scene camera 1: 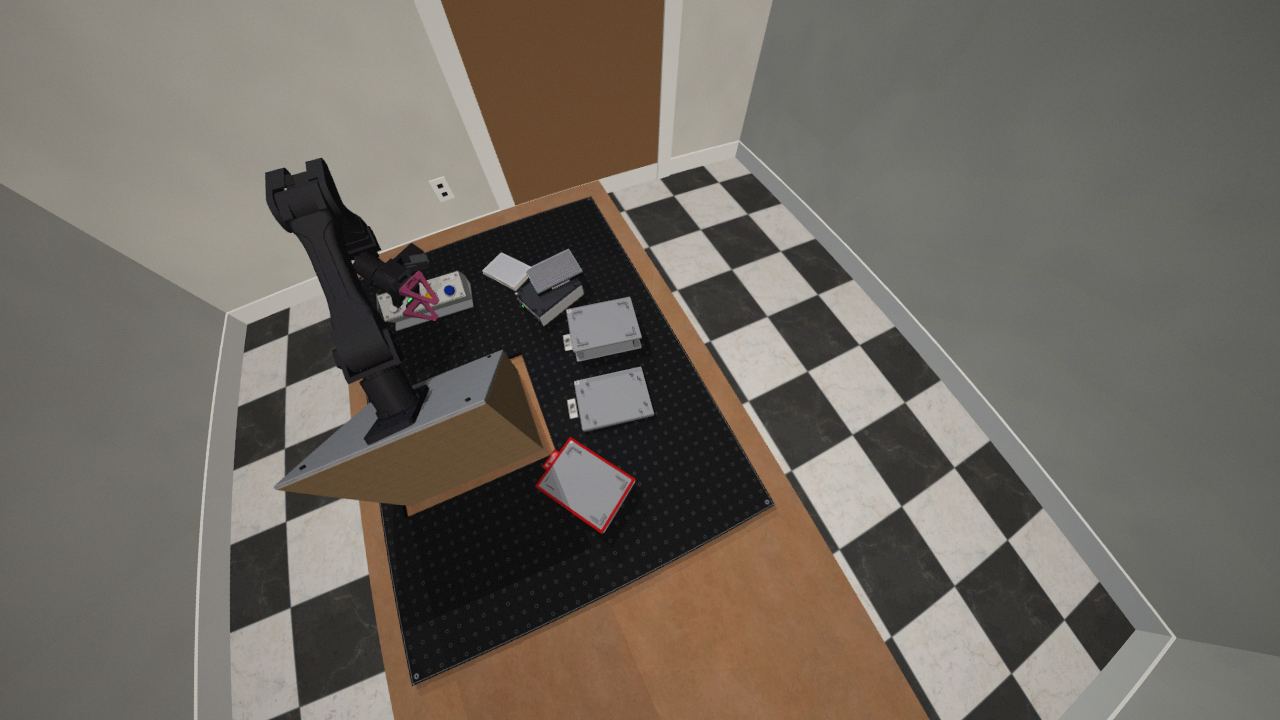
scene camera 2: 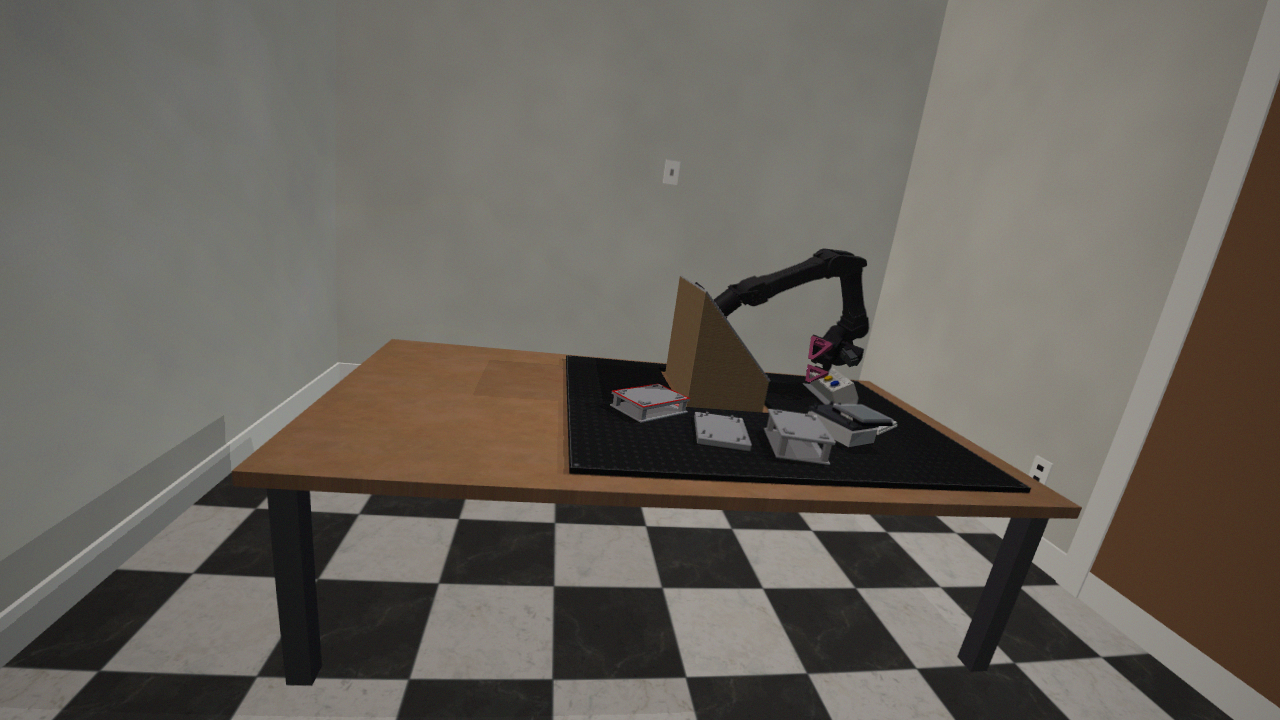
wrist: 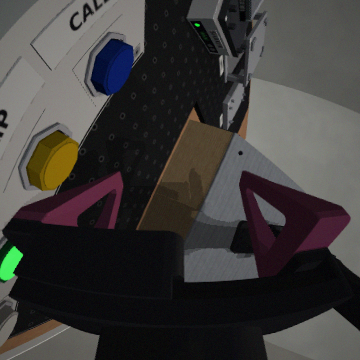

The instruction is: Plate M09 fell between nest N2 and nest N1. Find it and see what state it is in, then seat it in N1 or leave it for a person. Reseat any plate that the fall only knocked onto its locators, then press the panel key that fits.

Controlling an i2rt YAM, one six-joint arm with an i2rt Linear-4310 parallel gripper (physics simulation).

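Places are measured from the arm's base along level axes (x back, y right, z up), in millimetres.
Where they show: gripper, between the fingertips: (scene camera 1: 437,311) (scene camera 2: 808,370) (wrist: 180,177); arm's base, origin of its link: (scene camera 1: 402,412) (scene camera 2: 714,312).
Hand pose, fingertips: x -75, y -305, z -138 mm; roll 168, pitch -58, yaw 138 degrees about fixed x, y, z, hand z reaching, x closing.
Things, the pixels of their top centre, and the offset from my fingertips. "spot": a spot on its surface instead.
- key panel, centre of its top: (scene camera 1: 417,288) (scene camera 2: 833,371) dx +29, dy -110, dz -6 mm
- blue key, centre of its top: (wrist: 125,66) (scene camera 1: 447,287) dx -40, dy -73, dz -16 mm
- yellow key, centre of its top: (wrist: 61,167) dx +9, dy -83, dz -16 mm
- bright green key, centre of its top: (wrist: 14,268) dx +57, dy -95, dz -18 mm
- raised grey nest, centre of its top: (scene camera 1: 602,321) (scene camera 2: 800,422) (wrist: 259,48) dx -336, dy +227, dz -28 mm
- low grey nest, centre of its top: (scene camera 1: 612,395) (scene camera 2: 722,423) (wrist: 239,100) dx -267, dy +390, dz -65 mm
- red-edged raised nest, centre of its top: (scene camera 1: 584,482) (scene camera 2: 651,392) dx -125, dy +528, dz -44 mm
- dark-topped device, a spot on its surface: (wrist: 215,32) spot: dx -193, dy +56, dz -55 mm
- ribbed grey slab, centre of its top: (scene camera 2: 863,410) (scene camera 1: 552,268) dx -300, dy +29, dz -8 mm
- pale flat piece, centre of its top: (scene camera 1: 507,269) dx -199, dy -106, dz -76 mm
My gripper (scene camera 1: 435,308) (scene camera 2: 812,360) (wrist: 180,177) is open and empty above the key panel (scene camera 1: 454,307) (scene camera 2: 844,394) (wrist: 47,95). In the wrist view, the blue key (wrist: 112,67) lies beside the word CALL, the yellow key (wrist: 52,160) is nearer my left finger, and a bright green key (wrist: 10,262) is partly hidden by my gripper body. A raised grey nest (scene camera 1: 604,324) (scene camera 2: 799,424), a low grey nest (scene camera 1: 614,397) (scene camera 2: 721,429) and a red-edged raised nest (scene camera 1: 586,483) (scene camera 2: 648,395) stand in a row. Their labels are unreadable; I cannot identify M09.
A dark-topped device (scene camera 1: 547,300) (wrist: 215,32) with a green light stands beyond the row, with a ribbed grey slab (scene camera 1: 554,270) (scene camera 2: 861,413) over it. A pale flat piece (scene camera 1: 506,270) is beside it. The wedge-shaped arm mount (scene camera 1: 474,429) (scene camera 2: 716,358) (wrist: 215,190) rises beside the nests.
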